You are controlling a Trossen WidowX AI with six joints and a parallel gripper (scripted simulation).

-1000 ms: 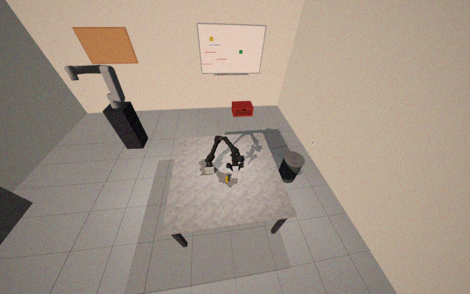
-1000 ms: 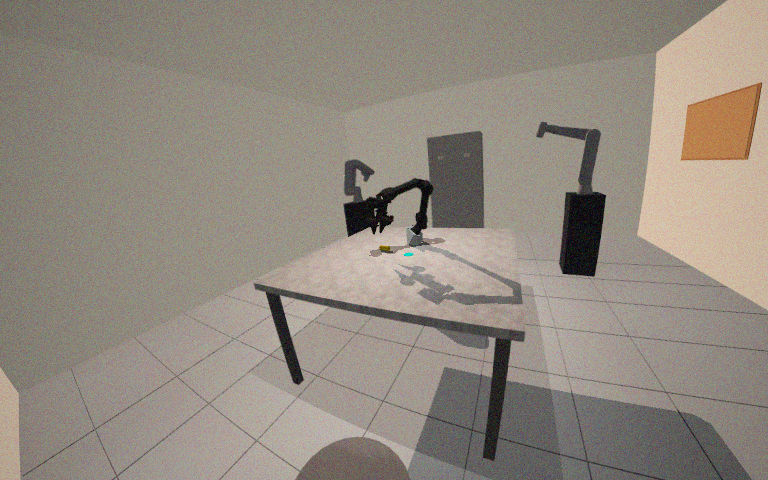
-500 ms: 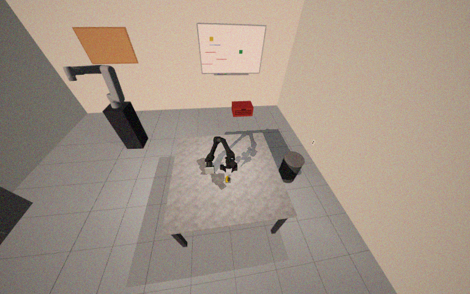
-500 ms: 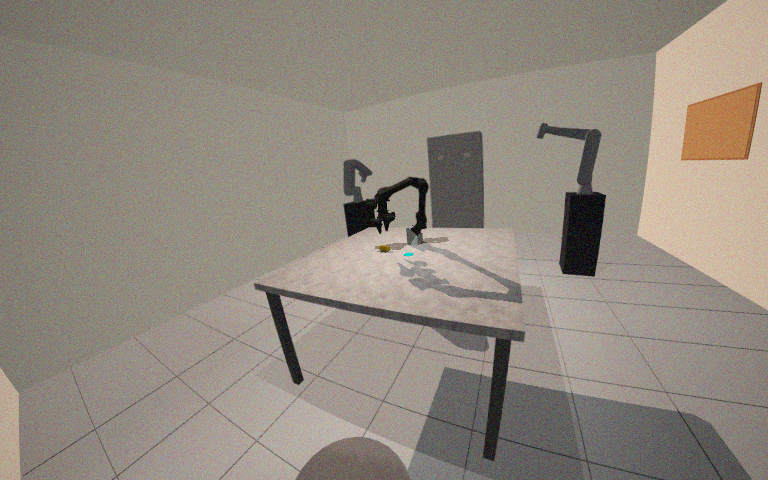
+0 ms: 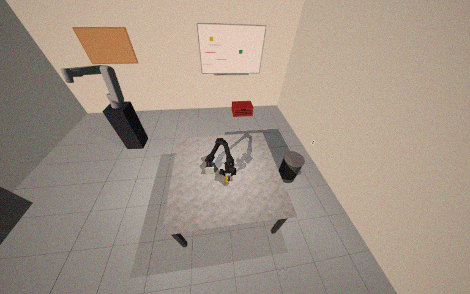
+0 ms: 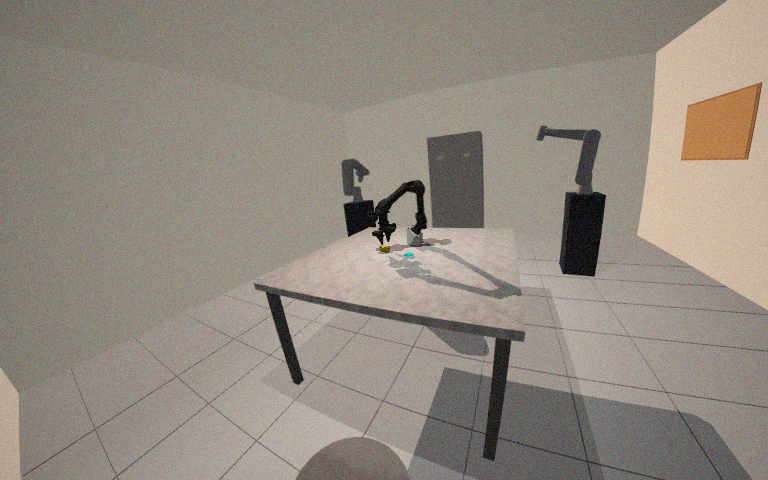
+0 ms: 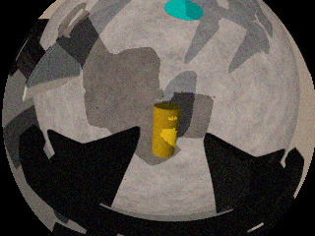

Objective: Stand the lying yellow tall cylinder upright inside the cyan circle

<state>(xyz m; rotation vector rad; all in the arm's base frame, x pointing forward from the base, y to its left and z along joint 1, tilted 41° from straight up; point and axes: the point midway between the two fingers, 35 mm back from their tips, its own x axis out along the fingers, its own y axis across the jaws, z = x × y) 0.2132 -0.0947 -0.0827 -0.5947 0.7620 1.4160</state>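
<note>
The yellow tall cylinder is 1 cm behind my gripper tip, 2 cm to the right of it and 4 cm below it.
</note>
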